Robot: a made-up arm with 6 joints. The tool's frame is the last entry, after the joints.
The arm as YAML. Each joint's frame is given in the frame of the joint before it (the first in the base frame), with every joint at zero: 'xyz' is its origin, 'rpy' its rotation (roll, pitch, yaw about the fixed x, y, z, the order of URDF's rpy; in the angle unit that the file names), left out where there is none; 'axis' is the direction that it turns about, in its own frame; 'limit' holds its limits. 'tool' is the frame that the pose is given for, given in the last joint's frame.
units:
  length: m
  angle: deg
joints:
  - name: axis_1
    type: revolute
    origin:
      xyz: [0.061, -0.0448, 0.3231]
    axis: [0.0, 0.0, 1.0]
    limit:
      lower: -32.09
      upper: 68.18
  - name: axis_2
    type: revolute
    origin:
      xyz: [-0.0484, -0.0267, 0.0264]
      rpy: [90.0, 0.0, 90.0]
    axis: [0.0, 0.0, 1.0]
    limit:
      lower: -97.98
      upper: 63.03
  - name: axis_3
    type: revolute
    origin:
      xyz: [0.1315, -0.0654, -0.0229]
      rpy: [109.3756, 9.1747, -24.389]
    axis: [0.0, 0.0, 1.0]
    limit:
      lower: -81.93
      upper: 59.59
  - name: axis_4
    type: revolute
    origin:
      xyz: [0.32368, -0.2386, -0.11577]
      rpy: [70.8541, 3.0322, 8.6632]
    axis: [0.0, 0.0, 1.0]
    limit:
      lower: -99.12
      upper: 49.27
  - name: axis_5
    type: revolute
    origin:
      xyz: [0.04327, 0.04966, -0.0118]
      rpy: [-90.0, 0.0, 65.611]
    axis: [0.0, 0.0, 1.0]
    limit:
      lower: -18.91
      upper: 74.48
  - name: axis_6
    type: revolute
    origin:
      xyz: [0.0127, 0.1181, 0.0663]
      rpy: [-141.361, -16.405, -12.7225]
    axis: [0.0, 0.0, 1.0]
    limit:
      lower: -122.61
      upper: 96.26
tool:
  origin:
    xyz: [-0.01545, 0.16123, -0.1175]
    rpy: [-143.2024, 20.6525, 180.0]
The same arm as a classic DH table. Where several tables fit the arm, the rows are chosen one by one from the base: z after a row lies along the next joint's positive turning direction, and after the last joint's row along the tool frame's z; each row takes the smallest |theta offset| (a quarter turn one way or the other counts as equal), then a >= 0, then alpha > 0; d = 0 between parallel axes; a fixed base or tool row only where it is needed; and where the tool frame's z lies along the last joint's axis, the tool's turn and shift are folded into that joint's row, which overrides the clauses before.
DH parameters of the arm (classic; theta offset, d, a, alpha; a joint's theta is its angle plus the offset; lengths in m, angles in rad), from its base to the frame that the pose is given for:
base (fixed): -0.6335 0 0.0757 0
axis_1: -0.9373 0.3495 0.0267 -1.5708
axis_2: -0.4817 -0.0723 -0.1468 -1.9045
axis_3: 0 -0.2194 -0.2788 -1.2371
axis_4: 1.0891 0.2949 -0.0631 1.5708
axis_5: -0.5617 0.1681 0.0521 2.4178
axis_6: 0 -0.1288 -0.0548 -2.4178
tool (fixed): 0.5617 -0.2302 0 0
Joint limits (rad, base to tool): -0.5601..1.19 -1.7101..1.1001 -1.4299..1.04 -1.73..0.8599 -0.33..1.2999 -2.1399..1.6801

